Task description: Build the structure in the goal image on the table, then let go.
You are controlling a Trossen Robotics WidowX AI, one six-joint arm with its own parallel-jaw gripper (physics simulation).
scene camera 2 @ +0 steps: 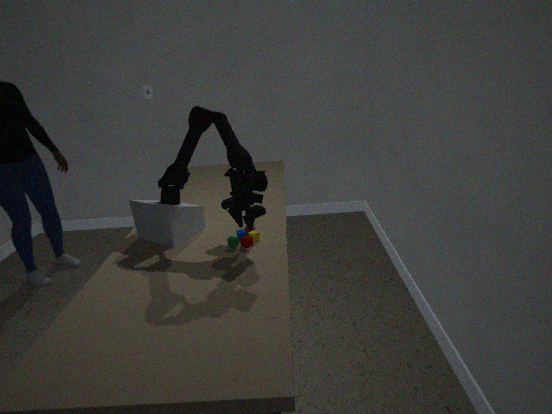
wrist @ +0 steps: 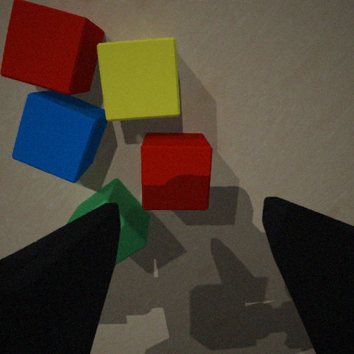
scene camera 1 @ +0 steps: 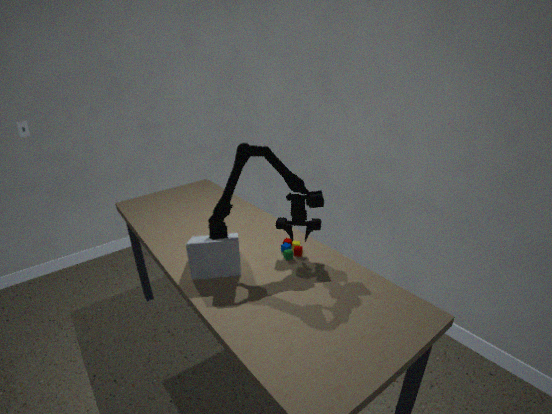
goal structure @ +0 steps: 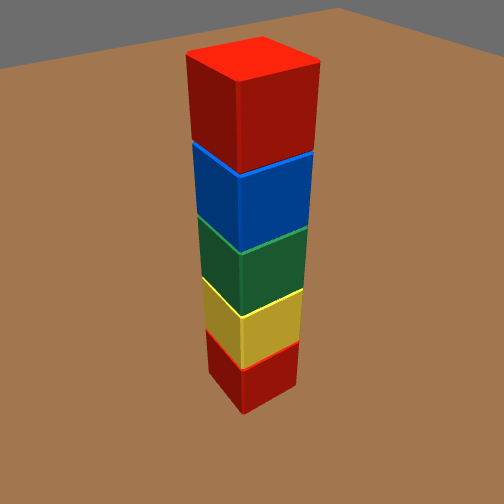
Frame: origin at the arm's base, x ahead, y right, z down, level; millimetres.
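Seen in the pictures: gripper, between the fingertips: (scene camera 2: 245,229) (scene camera 1: 299,241); arm's base, origin of its link: (scene camera 2: 169,203) (scene camera 1: 218,237).
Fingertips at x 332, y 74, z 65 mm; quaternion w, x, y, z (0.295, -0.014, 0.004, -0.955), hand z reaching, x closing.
Pixels of each thing's top centre, then the offset from my fingertips to it. Level surfaces: height alone.
- green cube, centre of its top: (scene camera 2: 232,237) (scene camera 1: 288,251) dx -54, dy +2, dz +34 mm
- yellow cube, centre of its top: (scene camera 2: 253,232) (scene camera 1: 296,242) dx +10, dy -48, dz +34 mm
- blue cube, centre of its top: (scene camera 2: 241,231) (scene camera 1: 286,244) dx -38, dy -52, dz +34 mm
- second red cube, centre of its top: (scene camera 1: 287,240) dx -14, dy -84, dz +34 mm
- wooden table, height of its surface: dz +67 mm
My gripper (scene camera 1: 299,240) (scene camera 2: 246,228) (wrist: 191,211) is partly open and empty, pointing down above the cubes. One red cube (scene camera 1: 298,251) (scene camera 2: 246,242) (wrist: 176,175) lies ahead of the gap between the fingers in the wrist view. A green cube (scene camera 1: 288,254) (scene camera 2: 233,242) (wrist: 134,230) is partly hidden behind the left finger there. A yellow cube (scene camera 1: 296,244) (scene camera 2: 254,236) (wrist: 140,80) lies beyond the first red cube. A blue cube (scene camera 1: 286,247) (scene camera 2: 242,233) (wrist: 55,137) and a second red cube (scene camera 1: 287,241) (wrist: 45,47) lie at the left in the wrist view.
The cubes stand close together on the wooden table (scene camera 1: 250,320) (scene camera 2: 210,360). The arm's white base block (scene camera 1: 215,257) (scene camera 2: 167,222) stands beside them. The table's long edge runs along the right in scene camera 2. A person (scene camera 2: 25,185) stands on the floor at the left.
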